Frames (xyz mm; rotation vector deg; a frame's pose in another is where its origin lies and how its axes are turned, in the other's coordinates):
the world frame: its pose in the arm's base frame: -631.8 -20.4 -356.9 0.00 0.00 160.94
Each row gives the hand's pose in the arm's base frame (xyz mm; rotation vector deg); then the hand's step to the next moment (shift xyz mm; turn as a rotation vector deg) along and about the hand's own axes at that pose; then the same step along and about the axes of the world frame.
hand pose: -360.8 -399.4 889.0 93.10 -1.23 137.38
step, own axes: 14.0 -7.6 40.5 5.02 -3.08 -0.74
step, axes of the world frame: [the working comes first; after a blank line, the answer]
step, axes of the arm's base frame: 33.7 4.1 27.3 -1.79 4.06 3.94

-30.5 -14.8 27.3 3.02 -3.26 3.94
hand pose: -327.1 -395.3 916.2 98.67 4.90 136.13
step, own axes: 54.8 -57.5 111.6 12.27 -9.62 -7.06
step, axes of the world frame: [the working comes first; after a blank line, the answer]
step, axes of the arm's base frame: 96.8 58.9 77.0 -9.06 12.36 7.61

-72.2 -87.3 77.0 12.60 -8.73 7.61
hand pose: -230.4 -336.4 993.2 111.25 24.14 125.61
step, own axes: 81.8 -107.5 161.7 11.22 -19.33 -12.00
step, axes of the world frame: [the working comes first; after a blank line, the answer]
step, axes of the arm's base frame: 144.1 142.1 58.5 -14.31 20.74 2.91

-89.8 -181.4 58.5 20.30 -14.93 2.91
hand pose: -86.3 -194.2 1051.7 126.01 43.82 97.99
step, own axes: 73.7 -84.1 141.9 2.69 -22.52 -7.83
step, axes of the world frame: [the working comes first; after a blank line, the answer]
step, axes of the arm's base frame: 127.0 126.7 -21.0 -12.60 19.24 -6.84

-78.7 -161.3 -21.0 18.19 -14.07 -6.84
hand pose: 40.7 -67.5 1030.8 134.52 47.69 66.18
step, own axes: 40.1 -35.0 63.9 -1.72 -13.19 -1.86
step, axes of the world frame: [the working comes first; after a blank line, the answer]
step, axes of the arm's base frame: 59.3 47.2 -34.3 -6.77 8.86 -7.49

-40.6 -64.0 -34.3 9.29 -6.16 -7.49
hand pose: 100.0 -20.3 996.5 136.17 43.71 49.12
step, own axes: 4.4 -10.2 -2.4 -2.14 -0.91 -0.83
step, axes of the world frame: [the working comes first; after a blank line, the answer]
step, axes of the arm's base frame: -2.2 10.8 -2.8 -2.25 -0.51 -0.87

5.6 -9.5 -2.8 1.96 1.22 -0.87
